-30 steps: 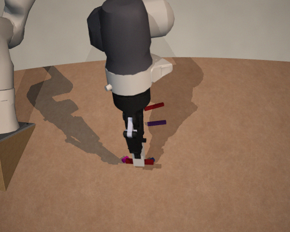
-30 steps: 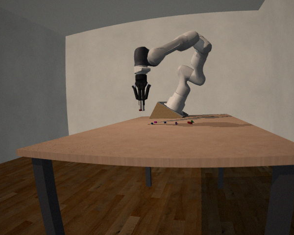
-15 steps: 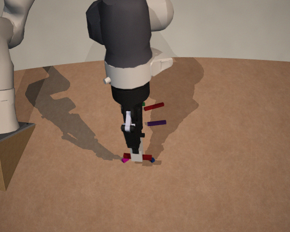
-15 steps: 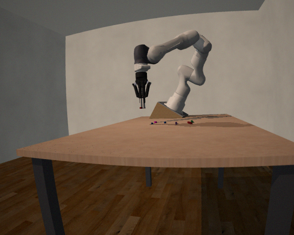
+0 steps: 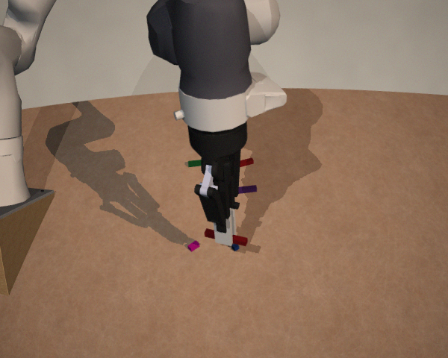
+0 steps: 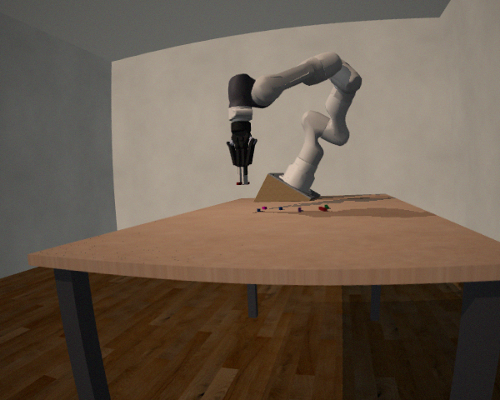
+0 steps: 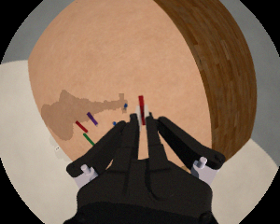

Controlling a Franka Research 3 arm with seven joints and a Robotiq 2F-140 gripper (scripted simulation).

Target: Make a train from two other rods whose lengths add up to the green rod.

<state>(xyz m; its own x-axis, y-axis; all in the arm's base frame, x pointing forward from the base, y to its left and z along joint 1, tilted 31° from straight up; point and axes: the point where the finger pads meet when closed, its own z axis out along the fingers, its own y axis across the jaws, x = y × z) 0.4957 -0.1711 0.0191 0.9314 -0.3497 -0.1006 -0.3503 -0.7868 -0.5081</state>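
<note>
Now: the magenta rod 130 mm below my hand, 60 mm to the left of it and 60 mm behind it. From my hand the other things lie so: purple rod 210 mm to the left, 130 mm below, 30 mm ahead; green rod 310 mm to the left, 130 mm below, 40 mm behind.
</note>
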